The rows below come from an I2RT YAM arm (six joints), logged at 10 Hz.
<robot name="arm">
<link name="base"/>
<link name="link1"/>
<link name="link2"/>
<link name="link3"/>
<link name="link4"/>
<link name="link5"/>
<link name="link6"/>
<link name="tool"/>
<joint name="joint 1" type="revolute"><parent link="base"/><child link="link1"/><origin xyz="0.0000 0.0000 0.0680"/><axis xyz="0 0 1"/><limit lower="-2.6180" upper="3.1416"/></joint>
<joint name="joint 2" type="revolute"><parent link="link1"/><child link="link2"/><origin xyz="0.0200 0.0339 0.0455"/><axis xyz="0 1 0"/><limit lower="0.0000" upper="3.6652"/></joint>
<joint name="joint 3" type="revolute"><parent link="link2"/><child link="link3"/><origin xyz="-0.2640 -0.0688 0.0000"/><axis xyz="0 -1 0"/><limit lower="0.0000" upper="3.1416"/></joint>
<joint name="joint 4" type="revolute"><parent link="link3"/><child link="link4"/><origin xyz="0.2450 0.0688 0.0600"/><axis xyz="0 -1 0"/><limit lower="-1.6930" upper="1.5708"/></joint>
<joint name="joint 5" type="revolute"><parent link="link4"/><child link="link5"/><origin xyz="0.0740 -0.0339 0.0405"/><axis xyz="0 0 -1"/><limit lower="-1.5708" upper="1.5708"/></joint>
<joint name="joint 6" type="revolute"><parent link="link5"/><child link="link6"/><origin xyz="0.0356 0.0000 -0.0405"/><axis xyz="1 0 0"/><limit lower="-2.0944" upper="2.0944"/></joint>
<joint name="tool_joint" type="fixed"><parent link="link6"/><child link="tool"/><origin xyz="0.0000 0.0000 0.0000" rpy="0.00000 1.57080 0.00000"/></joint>
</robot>
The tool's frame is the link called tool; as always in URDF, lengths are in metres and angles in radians.
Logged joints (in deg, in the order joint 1, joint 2, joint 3, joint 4, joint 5, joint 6), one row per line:
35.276 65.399 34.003 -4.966 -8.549 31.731
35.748 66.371 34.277 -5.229 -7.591 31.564
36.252 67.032 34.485 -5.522 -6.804 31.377
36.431 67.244 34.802 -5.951 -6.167 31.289
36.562 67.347 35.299 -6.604 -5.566 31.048
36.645 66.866 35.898 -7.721 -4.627 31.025
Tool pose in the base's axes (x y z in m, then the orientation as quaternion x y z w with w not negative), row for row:
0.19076 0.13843 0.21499 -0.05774 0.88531 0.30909 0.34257
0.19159 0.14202 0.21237 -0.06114 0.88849 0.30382 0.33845
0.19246 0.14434 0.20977 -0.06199 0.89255 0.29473 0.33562
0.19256 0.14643 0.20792 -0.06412 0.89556 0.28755 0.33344
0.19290 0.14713 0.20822 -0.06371 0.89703 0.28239 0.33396
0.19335 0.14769 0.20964 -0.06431 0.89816 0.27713 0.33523
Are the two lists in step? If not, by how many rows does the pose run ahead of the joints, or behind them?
The pose runs 1 row behind the joints: the pose in row i belongs to the joints in row i - 1.
